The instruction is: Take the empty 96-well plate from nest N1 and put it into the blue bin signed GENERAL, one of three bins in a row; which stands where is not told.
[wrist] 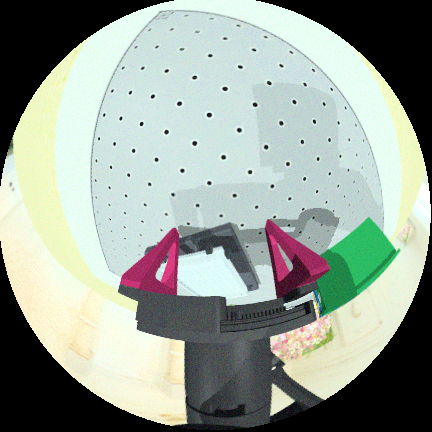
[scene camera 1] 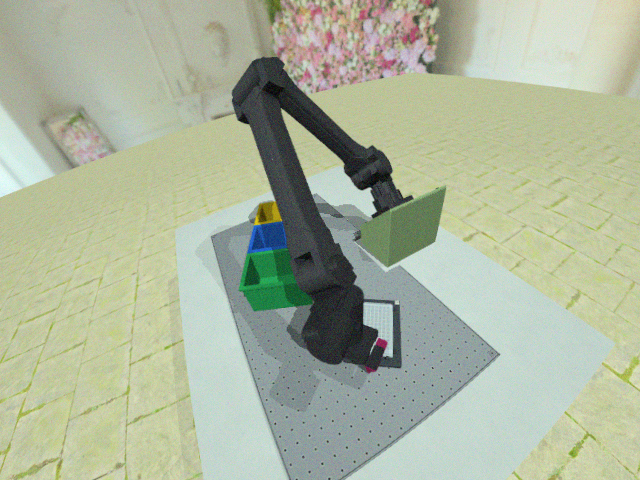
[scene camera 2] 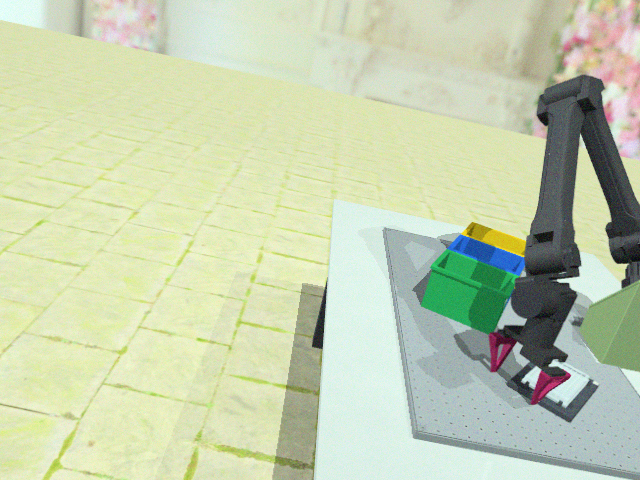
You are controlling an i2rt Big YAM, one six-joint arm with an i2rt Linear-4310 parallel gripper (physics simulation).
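Seen in the pictures: gripper, fingertip midpoint: [wrist: 221,227] [scene camera 1: 348,361] [scene camera 2: 512,387]; arm's base at its link origin: [scene camera 1: 392,210].
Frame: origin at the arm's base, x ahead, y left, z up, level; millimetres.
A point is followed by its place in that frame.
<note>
The white 96-well plate [scene camera 1: 379,319] @[x 216, y 221, z -90 mm] [scene camera 2: 571,386] @[x 221, y 253, z -87 mm] [wrist: 212,272] @[x 277, y 243, z -87 mm] sits in a dark nest frame [scene camera 1: 397,341] @[x 213, y 282, z -101 mm] [scene camera 2: 574,411] @[x 229, y 309, z -101 mm] [wrist: 242,255] @[x 306, y 219, z -102 mm] on the perforated board; no nest label is legible. My gripper [scene camera 1: 375,355] [scene camera 2: 513,385] @[x 325, y 259, z -111 mm] [wrist: 221,227] @[x 325, y 259, z -111 mm] is open and empty, its magenta fingers wide apart. In scene camera 2 it is above the board, beside and partly in front of the nest's left side. The blue bin [scene camera 1: 275,236] @[x 322, y -183, z -60 mm] [scene camera 2: 483,253] @[x 313, y -178, z -35 mm] is the middle one of the row, partly hidden by the arm. No sign on it is readable.
A green bin [scene camera 1: 276,295] @[x 400, y 48, z -56 mm] [scene camera 2: 460,299] @[x 402, y 47, z -62 mm] [wrist: 367,255] @[x 418, y 39, z -54 mm] stands at the near end of the row, close to the gripper; a yellow bin [scene camera 1: 267,213] @[x 304, y -317, z -51 mm] [scene camera 2: 496,240] @[x 253, y -294, z -36 mm] stands at the far end. A pale green upright box [scene camera 1: 413,227] @[x -6, y 82, z -15 mm] [scene camera 2: 615,330] @[x 79, y 76, z -44 mm] stands by the arm's base.
</note>
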